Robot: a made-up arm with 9 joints. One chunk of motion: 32 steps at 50 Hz.
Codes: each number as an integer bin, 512 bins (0 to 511) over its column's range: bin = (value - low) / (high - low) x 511, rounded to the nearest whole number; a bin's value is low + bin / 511 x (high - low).
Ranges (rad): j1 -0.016..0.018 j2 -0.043..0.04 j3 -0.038..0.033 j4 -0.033..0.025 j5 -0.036..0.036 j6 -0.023..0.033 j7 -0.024..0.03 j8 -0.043..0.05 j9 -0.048..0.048
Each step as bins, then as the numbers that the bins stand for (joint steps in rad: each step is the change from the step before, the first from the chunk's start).
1 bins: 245 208 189 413 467 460 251 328 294
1 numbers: 0.00030 -0.00922 -0.01174 0.01388 0.02980 0.02741 0.00252 0.01669 0.00723
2 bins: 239 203 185 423 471 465 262 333 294
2 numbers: -0.00010 -0.01003 -0.01230 0.01501 0.03036 0.02796 0.00369 0.01760 0.00723
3 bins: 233 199 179 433 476 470 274 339 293
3 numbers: -0.00050 -0.01068 -0.01313 0.01615 0.03107 0.02851 0.00495 0.01870 0.00705
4 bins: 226 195 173 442 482 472 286 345 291
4 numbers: -0.00096 -0.01133 -0.01396 0.01717 0.03191 0.02873 0.00622 0.01979 0.00667
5 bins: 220 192 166 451 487 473 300 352 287
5 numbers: -0.00136 -0.01181 -0.01494 0.01819 0.03262 0.02884 0.00770 0.02106 0.00592
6 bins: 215 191 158 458 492 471 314 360 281
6 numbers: -0.00169 -0.01198 -0.01605 0.01898 0.03332 0.02862 0.00918 0.02252 0.00479
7 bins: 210 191 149 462 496 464 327 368 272
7 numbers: -0.00203 -0.01198 -0.01730 0.01944 0.03389 0.02785 0.01056 0.02397 0.00310
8 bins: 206 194 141 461 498 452 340 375 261
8 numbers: -0.00229 -0.01149 -0.01841 0.01932 0.03417 0.02653 0.01193 0.02525 0.00103
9 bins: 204 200 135 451 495 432 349 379 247
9 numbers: -0.00243 -0.01051 -0.01924 0.01819 0.03375 0.02434 0.01288 0.02598 -0.00160
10 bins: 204 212 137 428 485 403 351 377 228
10 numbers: -0.00243 -0.00857 -0.01896 0.01558 0.03234 0.02116 0.01309 0.02561 -0.00517
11 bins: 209 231 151 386 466 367 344 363 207
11 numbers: -0.00209 -0.00548 -0.01702 0.01081 0.02966 0.01722 0.01235 0.02306 -0.00911
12 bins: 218 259 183 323 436 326 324 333 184
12 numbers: -0.00150 -0.00093 -0.01257 0.00366 0.02543 0.01273 0.01024 0.01760 -0.01343
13 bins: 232 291 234 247 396 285 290 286 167
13 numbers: -0.00056 0.00427 -0.00549 -0.00496 0.01980 0.00823 0.00665 0.00905 -0.01663
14 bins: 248 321 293 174 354 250 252 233 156
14 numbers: 0.00050 0.00914 0.00271 -0.01325 0.01388 0.00440 0.00263 -0.00059 -0.01869
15 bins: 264 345 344 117 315 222 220 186 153
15 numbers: 0.00157 0.01304 0.00980 -0.01972 0.00838 0.00133 -0.00075 -0.00915 -0.01926
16 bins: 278 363 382 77 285 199 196 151 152
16 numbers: 0.00250 0.01596 0.01508 -0.02426 0.00416 -0.00119 -0.00329 -0.01552 -0.01944
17 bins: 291 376 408 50 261 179 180 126 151
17 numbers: 0.00336 0.01807 0.01869 -0.02732 0.00077 -0.00338 -0.00498 -0.02007 -0.01963
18 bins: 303 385 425 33 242 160 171 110 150
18 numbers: 0.00416 0.01953 0.02105 -0.02925 -0.00190 -0.00547 -0.00593 -0.02298 -0.01982
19 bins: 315 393 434 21 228 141 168 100 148
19 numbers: 0.00496 0.02083 0.02230 -0.03062 -0.00387 -0.00755 -0.00625 -0.02480 -0.02020
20 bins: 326 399 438 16 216 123 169 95 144
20 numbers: 0.00569 0.02181 0.02286 -0.03118 -0.00557 -0.00952 -0.00614 -0.02571 -0.02095
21 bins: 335 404 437 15 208 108 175 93 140
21 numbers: 0.00629 0.02262 0.02272 -0.03130 -0.00669 -0.01116 -0.00551 -0.02607 -0.02170
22 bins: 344 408 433 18 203 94 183 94 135
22 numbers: 0.00689 0.02327 0.02216 -0.03096 -0.00740 -0.01270 -0.00466 -0.02589 -0.02264
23 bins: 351 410 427 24 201 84 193 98 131
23 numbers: 0.00735 0.02359 0.02133 -0.03028 -0.00768 -0.01379 -0.00360 -0.02516 -0.02339
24 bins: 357 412 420 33 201 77 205 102 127
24 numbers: 0.00775 0.02392 0.02036 -0.02925 -0.00768 -0.01456 -0.00234 -0.02444 -0.02414
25 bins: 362 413 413 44 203 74 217 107 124
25 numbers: 0.00809 0.02408 0.01938 -0.02801 -0.00740 -0.01489 -0.00107 -0.02353 -0.02470
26 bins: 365 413 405 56 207 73 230 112 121
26 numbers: 0.00829 0.02408 0.01827 -0.02664 -0.00683 -0.01500 0.00031 -0.02262 -0.02527
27 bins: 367 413 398 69 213 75 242 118 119
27 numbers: 0.00842 0.02408 0.01730 -0.02517 -0.00599 -0.01478 0.00157 -0.02152 -0.02564
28 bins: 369 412 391 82 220 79 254 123 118
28 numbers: 0.00855 0.02392 0.01633 -0.02369 -0.00500 -0.01434 0.00284 -0.02061 -0.02583
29 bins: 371 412 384 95 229 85 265 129 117
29 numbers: 0.00868 0.02392 0.01535 -0.02222 -0.00373 -0.01368 0.00400 -0.01952 -0.02602
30 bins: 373 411 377 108 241 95 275 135 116
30 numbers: 0.00882 0.02376 0.01438 -0.02074 -0.00204 -0.01259 0.00506 -0.01843 -0.02621
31 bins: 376 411 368 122 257 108 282 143 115
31 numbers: 0.00902 0.02376 0.01313 -0.01915 0.00021 -0.01116 0.00580 -0.01697 -0.02640
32 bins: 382 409 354 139 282 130 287 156 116
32 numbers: 0.00942 0.02343 0.01119 -0.01722 0.00373 -0.00875 0.00633 -0.01461 -0.02621
